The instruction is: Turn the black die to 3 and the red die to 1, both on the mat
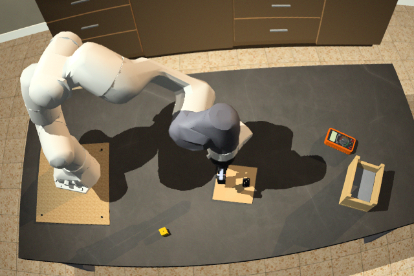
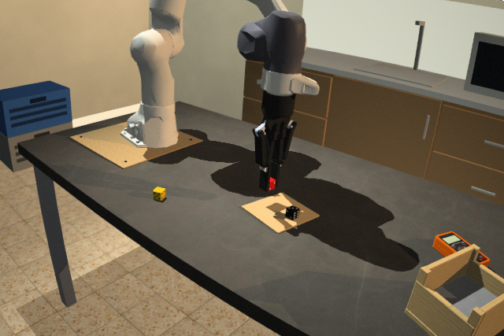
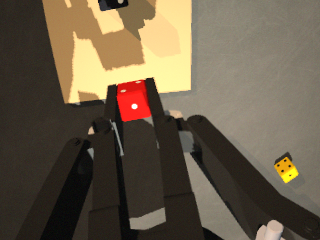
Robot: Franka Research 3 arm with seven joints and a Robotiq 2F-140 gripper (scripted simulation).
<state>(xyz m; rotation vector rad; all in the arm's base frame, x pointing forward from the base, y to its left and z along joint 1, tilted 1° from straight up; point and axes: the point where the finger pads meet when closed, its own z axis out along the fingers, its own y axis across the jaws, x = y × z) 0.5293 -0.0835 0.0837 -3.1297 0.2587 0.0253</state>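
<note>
The tan mat is 50 mm ahead of my hand, 10 mm to the right of it and 80 mm below it. Round my hand: black die (80 mm ahead, 10 mm to the right, 70 mm below); yellow die (220 mm behind, 170 mm to the right, 70 mm below); red die (20 mm below).
</note>
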